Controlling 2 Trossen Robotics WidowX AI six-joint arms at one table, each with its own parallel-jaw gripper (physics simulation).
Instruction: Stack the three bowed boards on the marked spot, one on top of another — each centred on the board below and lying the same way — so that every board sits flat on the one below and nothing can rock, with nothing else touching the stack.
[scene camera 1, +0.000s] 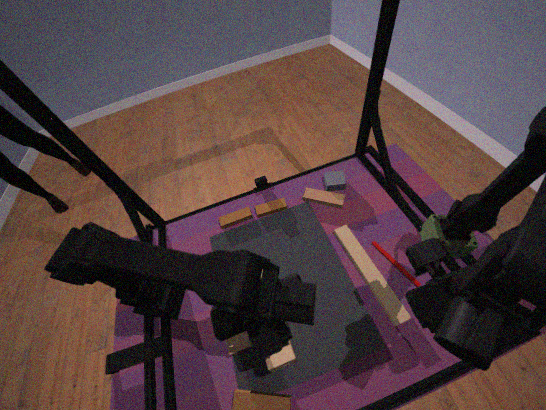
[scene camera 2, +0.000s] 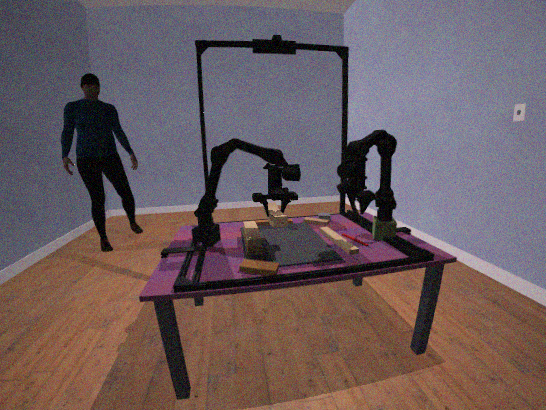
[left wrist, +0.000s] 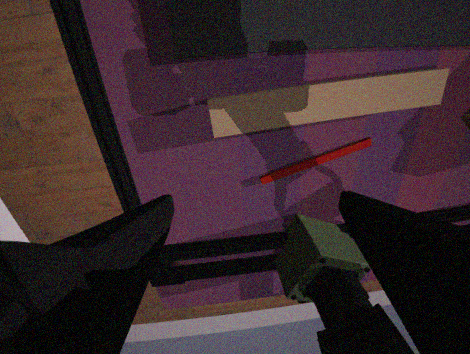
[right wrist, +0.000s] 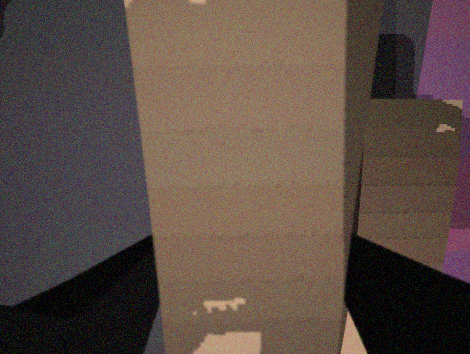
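Seen in the pictures: left gripper, fingertip midpoint: (scene camera 2: 356, 210) (left wrist: 256, 201); right gripper, fingertip midpoint: (right wrist: 249, 243); left arm's base, link origin: (scene camera 1: 454, 229) (scene camera 2: 384, 219) (left wrist: 329, 283); right arm's base, link origin: (scene camera 1: 153, 295) (scene camera 2: 205, 226).
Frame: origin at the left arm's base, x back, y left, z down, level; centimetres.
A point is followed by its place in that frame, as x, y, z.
One pale wooden board (scene camera 1: 280, 356) @(-44.8, 34.4, -9.2) (scene camera 2: 278, 220) @(-45.0, 36.3, -8.0) (right wrist: 245, 150) @(-47.2, 29.7, -8.6) is clamped in my right gripper (scene camera 2: 274, 212) @(-49.1, 26.5, -6.7), which is shut on it and holds it raised above the dark grey mat (scene camera 1: 320, 260) @(-36.9, 7.7, 8.6) (scene camera 2: 300, 245) @(-39.1, 20.1, 8.6); my arm hides much of it in scene camera 1. A second pale board (scene camera 1: 239, 343) @(-56.3, 33.2, 0.9) (scene camera 2: 252, 242) @(-56.8, 34.8, 2.7) (right wrist: 407, 190) @(-58.1, 30.1, 0.3) lies at the mat's left side, mostly hidden by the arm in scene camera 1. A third long pale board (scene camera 1: 365, 260) @(-23.6, 7.6, 7.1) (scene camera 2: 340, 240) @(-21.3, 14.4, 7.1) (left wrist: 370, 92) @(-25.7, 6.2, 7.0) lies right of the mat. My left gripper (scene camera 2: 358, 207) @(-15.1, 21.0, -9.5) (left wrist: 256, 201) @(-15.1, 21.0, -9.5) is open and empty. A marked spot cannot be made out.
A red stick (scene camera 1: 397, 265) @(-14.0, 8.0, 8.7) (scene camera 2: 356, 240) @(-13.7, 8.9, 8.7) (left wrist: 315, 161) @(-14.6, 7.3, 8.6) lies right of the third board. Brown blocks (scene camera 1: 235, 217) @(-67.9, -6.1, 6.9) (scene camera 1: 271, 207) @(-54.9, -11.0, 7.2), a tan block (scene camera 1: 324, 197) @(-35.7, -15.8, 7.0) and a grey block (scene camera 1: 334, 180) @(-31.9, -22.8, 5.6) lie at the back. An orange-brown block (scene camera 1: 262, 401) @(-49.9, 44.6, 6.5) (scene camera 2: 259, 266) @(-49.7, 47.1, 6.7) lies at the front left.
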